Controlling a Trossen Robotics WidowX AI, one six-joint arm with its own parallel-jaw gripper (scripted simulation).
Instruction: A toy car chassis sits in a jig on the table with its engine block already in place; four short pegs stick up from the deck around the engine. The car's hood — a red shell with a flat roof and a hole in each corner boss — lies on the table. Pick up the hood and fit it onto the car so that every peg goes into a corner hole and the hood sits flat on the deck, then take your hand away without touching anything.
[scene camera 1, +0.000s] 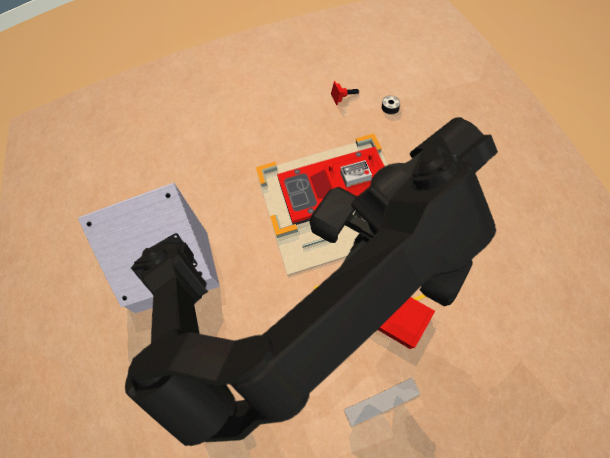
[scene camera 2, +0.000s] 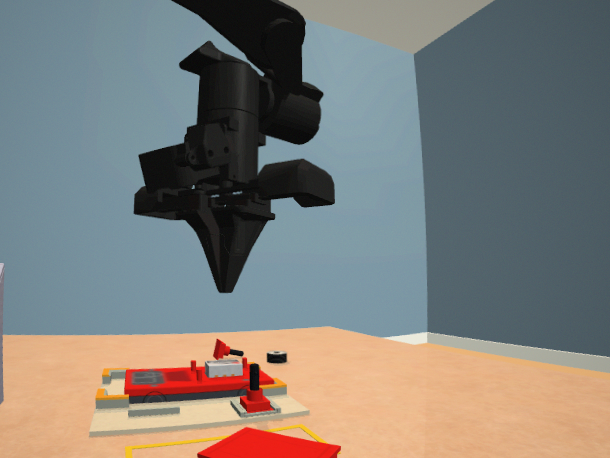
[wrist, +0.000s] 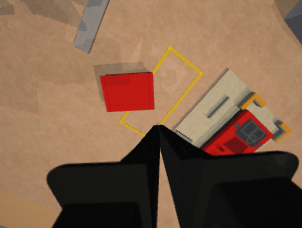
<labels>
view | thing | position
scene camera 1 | gripper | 383, 269
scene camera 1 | red hood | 406, 326
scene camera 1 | beige jig plate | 301, 249
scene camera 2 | gripper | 225, 292
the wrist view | gripper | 158, 129
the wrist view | red hood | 127, 91
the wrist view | beige jig plate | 229, 94
</labels>
